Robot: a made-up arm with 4 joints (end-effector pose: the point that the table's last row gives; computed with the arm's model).
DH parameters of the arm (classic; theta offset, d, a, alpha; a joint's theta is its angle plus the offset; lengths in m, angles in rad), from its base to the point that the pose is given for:
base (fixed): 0 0.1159 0 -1.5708
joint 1: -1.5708 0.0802 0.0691 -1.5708
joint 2: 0 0.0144 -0.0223 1.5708
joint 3: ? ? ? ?
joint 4: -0.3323 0 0.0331 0
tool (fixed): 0.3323 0.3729 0 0
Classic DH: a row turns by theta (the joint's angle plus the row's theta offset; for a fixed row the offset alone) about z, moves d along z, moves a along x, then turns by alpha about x.
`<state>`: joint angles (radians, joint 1 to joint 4).
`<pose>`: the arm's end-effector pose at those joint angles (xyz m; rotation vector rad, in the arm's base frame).
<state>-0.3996 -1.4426 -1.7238 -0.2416</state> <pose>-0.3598 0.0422 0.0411 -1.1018 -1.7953 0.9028</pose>
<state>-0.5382 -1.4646 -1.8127 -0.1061</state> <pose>-0.3408 0.0117 -0.0122 -1.3231 -1.8881 1.0106</pose>
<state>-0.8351 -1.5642 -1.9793 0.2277</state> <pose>-0.2775 -0.0467 -0.1005 -2.0089 -1.8883 1.1791</pose>
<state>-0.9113 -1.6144 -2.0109 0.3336</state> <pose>-0.2608 -0.0584 -0.1162 -2.2494 -1.7945 1.1997</pose>
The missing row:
joint 3: 1.5708 0.0112 0.0144 1.5708
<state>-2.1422 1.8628 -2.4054 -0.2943</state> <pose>0.0270 0.3421 -0.1836 -2.1625 0.8453 0.1206</pose>
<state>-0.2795 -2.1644 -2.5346 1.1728</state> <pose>-0.2778 -0.1950 0.2563 1.4615 0.4504 -1.8067</pose>
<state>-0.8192 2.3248 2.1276 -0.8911</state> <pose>0.0562 0.2696 0.4978 -0.0531 0.5764 1.5467</pose>
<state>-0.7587 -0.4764 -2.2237 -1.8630</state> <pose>-0.1003 -0.0496 -0.1836 1.9085 -2.0391 0.0912</pose>
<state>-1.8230 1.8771 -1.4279 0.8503</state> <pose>0.0161 0.0018 -0.2399 -1.4150 2.5614 -0.3882</pose>
